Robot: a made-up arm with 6 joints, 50 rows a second.
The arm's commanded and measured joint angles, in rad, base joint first. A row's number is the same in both.
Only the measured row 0 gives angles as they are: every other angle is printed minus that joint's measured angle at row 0.
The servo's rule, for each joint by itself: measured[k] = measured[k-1] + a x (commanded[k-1-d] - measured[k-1]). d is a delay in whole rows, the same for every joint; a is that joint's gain. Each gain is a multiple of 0.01, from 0.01 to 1. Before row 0 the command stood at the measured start. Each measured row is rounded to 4 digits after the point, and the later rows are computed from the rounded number. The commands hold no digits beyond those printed.
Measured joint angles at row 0:
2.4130, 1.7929, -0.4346, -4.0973, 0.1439, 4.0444
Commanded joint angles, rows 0 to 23:
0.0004, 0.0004, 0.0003, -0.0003, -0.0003, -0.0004
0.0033, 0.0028, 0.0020, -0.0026, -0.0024, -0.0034
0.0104, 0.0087, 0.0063, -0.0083, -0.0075, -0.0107
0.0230, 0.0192, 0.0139, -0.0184, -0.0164, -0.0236
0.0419, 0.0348, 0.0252, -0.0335, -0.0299, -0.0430
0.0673, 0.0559, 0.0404, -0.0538, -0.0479, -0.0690
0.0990, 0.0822, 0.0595, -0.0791, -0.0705, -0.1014
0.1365, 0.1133, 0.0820, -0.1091, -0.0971, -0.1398
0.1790, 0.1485, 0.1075, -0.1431, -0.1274, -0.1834
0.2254, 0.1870, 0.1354, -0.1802, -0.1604, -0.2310
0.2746, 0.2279, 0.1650, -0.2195, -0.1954, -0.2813
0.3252, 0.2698, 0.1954, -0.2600, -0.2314, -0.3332
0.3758, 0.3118, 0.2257, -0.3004, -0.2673, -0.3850
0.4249, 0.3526, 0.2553, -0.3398, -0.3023, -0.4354
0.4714, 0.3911, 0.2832, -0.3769, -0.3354, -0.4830
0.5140, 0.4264, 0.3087, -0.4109, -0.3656, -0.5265
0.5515, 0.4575, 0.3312, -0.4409, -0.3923, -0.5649
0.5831, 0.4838, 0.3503, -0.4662, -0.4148, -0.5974
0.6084, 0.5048, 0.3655, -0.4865, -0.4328, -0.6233
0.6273, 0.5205, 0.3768, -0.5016, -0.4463, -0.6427
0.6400, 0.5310, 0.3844, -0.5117, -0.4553, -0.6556
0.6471, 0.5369, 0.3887, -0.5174, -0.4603, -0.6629
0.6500, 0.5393, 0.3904, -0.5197, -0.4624, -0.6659
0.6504, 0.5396, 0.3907, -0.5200, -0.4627, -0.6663
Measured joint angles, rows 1 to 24:
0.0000, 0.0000, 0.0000, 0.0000, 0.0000, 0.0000
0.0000, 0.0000, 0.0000, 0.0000, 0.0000, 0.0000
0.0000, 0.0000, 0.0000, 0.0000, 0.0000, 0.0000
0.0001, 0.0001, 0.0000, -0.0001, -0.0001, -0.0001
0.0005, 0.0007, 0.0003, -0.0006, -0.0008, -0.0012
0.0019, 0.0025, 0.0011, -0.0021, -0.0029, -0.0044
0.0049, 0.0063, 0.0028, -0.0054, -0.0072, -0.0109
0.0101, 0.0129, 0.0057, -0.0110, -0.0145, -0.0218
0.0181, 0.0228, 0.0102, -0.0196, -0.0252, -0.0378
0.0294, 0.0365, 0.0166, -0.0315, -0.0397, -0.0594
0.0444, 0.0542, 0.0251, -0.0470, -0.0581, -0.0867
0.0632, 0.0759, 0.0358, -0.0662, -0.0803, -0.1196
0.0859, 0.1015, 0.0487, -0.0890, -0.1059, -0.1575
0.1123, 0.1306, 0.0638, -0.1151, -0.1345, -0.1996
0.1421, 0.1626, 0.0809, -0.1441, -0.1655, -0.2450
0.1748, 0.1969, 0.0997, -0.1754, -0.1981, -0.2926
0.2098, 0.2327, 0.1199, -0.2083, -0.2314, -0.3412
0.2464, 0.2691, 0.1411, -0.2420, -0.2647, -0.3894
0.2839, 0.3053, 0.1629, -0.2758, -0.2970, -0.4360
0.3214, 0.3403, 0.1848, -0.3088, -0.3275, -0.4798
0.3580, 0.3733, 0.2063, -0.3403, -0.3554, -0.5198
0.3931, 0.4035, 0.2270, -0.3695, -0.3802, -0.5550
0.4259, 0.4304, 0.2465, -0.3959, -0.4014, -0.5848
0.4559, 0.4535, 0.2644, -0.4191, -0.4186, -0.6089
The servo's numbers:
d 3
a 0.14 0.23 0.13 0.20 0.32 0.34

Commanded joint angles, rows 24 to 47:
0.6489, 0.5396, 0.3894, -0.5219, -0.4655, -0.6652
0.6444, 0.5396, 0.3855, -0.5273, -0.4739, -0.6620
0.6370, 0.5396, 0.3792, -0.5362, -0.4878, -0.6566
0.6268, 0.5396, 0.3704, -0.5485, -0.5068, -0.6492
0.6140, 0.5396, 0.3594, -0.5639, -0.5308, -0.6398
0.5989, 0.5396, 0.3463, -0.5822, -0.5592, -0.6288
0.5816, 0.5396, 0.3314, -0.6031, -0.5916, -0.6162
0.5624, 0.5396, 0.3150, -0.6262, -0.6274, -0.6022
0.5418, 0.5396, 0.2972, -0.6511, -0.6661, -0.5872
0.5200, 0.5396, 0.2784, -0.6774, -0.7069, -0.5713
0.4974, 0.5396, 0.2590, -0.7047, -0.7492, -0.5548
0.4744, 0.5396, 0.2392, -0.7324, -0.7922, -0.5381
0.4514, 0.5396, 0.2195, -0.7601, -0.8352, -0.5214
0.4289, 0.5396, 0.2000, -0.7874, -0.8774, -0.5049
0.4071, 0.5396, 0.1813, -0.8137, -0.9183, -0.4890
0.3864, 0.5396, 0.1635, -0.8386, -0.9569, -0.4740
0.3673, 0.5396, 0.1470, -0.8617, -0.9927, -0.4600
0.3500, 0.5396, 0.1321, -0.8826, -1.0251, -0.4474
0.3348, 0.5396, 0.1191, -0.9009, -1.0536, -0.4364
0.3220, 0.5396, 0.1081, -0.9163, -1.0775, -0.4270
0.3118, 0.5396, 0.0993, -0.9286, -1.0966, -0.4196
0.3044, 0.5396, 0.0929, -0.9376, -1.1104, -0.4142
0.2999, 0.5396, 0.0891, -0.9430, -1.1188, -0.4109
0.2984, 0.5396, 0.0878, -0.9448, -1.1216, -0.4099
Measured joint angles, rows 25 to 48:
0.4827, 0.4727, 0.2806, -0.4388, -0.4319, -0.6273
0.5061, 0.4880, 0.2949, -0.4550, -0.4417, -0.6404
0.5263, 0.4999, 0.3074, -0.4680, -0.4484, -0.6492
0.5435, 0.5090, 0.3181, -0.4788, -0.4539, -0.6546
0.5576, 0.5160, 0.3269, -0.4885, -0.4603, -0.6571
0.5687, 0.5214, 0.3337, -0.4980, -0.4691, -0.6569
0.5768, 0.5256, 0.3385, -0.5081, -0.4812, -0.6543
0.5820, 0.5288, 0.3412, -0.5193, -0.4971, -0.6494
0.5844, 0.5313, 0.3419, -0.5319, -0.5170, -0.6424
0.5840, 0.5332, 0.3405, -0.5461, -0.5409, -0.6335
0.5810, 0.5347, 0.3372, -0.5621, -0.5686, -0.6229
0.5755, 0.5358, 0.3320, -0.5799, -0.5998, -0.6108
0.5677, 0.5367, 0.3250, -0.5994, -0.6341, -0.5974
0.5579, 0.5374, 0.3164, -0.6205, -0.6709, -0.5829
0.5462, 0.5379, 0.3064, -0.6429, -0.7097, -0.5677
0.5329, 0.5383, 0.2951, -0.6663, -0.7499, -0.5520
0.5183, 0.5386, 0.2827, -0.6905, -0.7907, -0.5360
0.5027, 0.5388, 0.2695, -0.7151, -0.8315, -0.5200
0.4864, 0.5390, 0.2557, -0.7398, -0.8716, -0.5044
0.4697, 0.5391, 0.2416, -0.7642, -0.9104, -0.4893
0.4529, 0.5392, 0.2274, -0.7879, -0.9471, -0.4751
0.4364, 0.5393, 0.2133, -0.8105, -0.9812, -0.4619
0.4204, 0.5394, 0.1996, -0.8317, -1.0120, -0.4500
0.4052, 0.5394, 0.1866, -0.8511, -1.0391, -0.4397

